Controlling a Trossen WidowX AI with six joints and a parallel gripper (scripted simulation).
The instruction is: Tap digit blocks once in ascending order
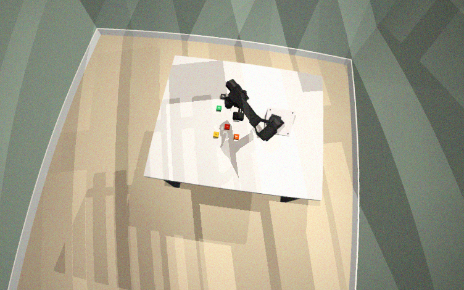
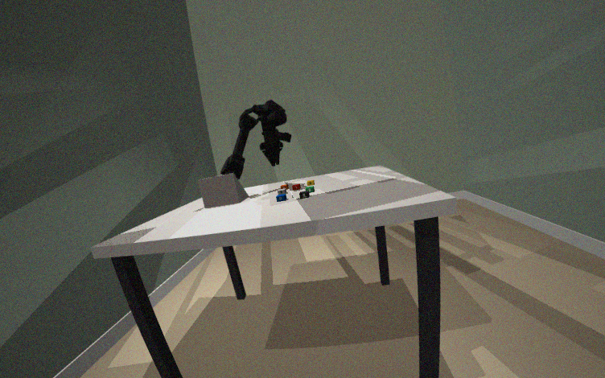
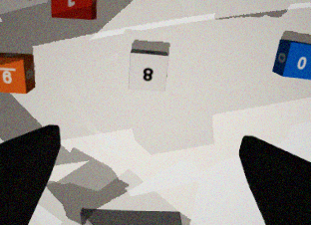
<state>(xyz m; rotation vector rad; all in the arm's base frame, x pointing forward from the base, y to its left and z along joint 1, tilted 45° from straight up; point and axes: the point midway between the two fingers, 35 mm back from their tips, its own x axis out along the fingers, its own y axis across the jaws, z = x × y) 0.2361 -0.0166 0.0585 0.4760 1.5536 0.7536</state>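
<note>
Now: the blue block 13 cm to the right of my gripper tip, 12 cm below it and 4 cm ahead of it. The rest, counted from my gripper tip: red block 12 cm below, 7 cm to the left, 5 cm ahead; then white block 12 cm below; then orange block 12 cm to the left, 12 cm below, 2 cm behind.
</note>
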